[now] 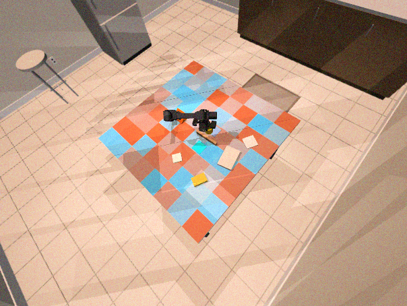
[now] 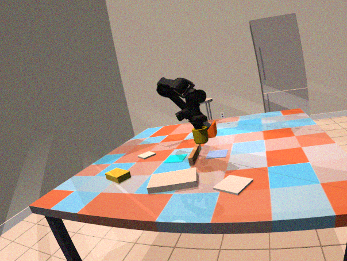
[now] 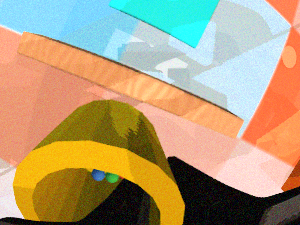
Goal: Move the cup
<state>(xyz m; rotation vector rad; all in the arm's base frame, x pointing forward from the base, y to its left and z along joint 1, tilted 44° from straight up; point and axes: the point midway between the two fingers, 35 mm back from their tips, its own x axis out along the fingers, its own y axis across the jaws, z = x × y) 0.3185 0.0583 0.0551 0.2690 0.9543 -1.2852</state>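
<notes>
The teal pad is 30 mm ahead of my gripper tip, 130 mm to the right of it and 110 mm below it. Round my gripper tip: green marble 20 mm ahead, 30 mm to the left, 20 mm below; then red marble 10 mm ahead, 20 mm to the left, 20 mm below; then yellow cup 20 mm ahead, 10 mm to the left.
</notes>
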